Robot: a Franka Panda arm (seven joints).
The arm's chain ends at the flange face. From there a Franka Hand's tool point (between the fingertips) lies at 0.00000 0.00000 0.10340 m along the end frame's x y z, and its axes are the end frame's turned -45 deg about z.
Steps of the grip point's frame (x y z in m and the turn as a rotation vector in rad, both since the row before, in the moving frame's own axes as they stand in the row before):
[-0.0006 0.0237 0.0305 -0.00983 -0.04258 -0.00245]
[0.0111 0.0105 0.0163 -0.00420 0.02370 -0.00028]
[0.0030 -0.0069 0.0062 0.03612 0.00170 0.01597]
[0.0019 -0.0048 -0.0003 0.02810 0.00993 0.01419]
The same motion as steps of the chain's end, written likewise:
[0.0187 0.0133 0.0306 -0.03706 -0.02316 -0.00245]
[0.0132 0.0010 0.0163 0.01379 0.01973 -0.00028]
[-0.0003 -0.0042 0.0063 0.02674 -0.02434 0.01597]
[-0.0007 -0.0019 -0.0003 0.02689 -0.01285 0.01419]

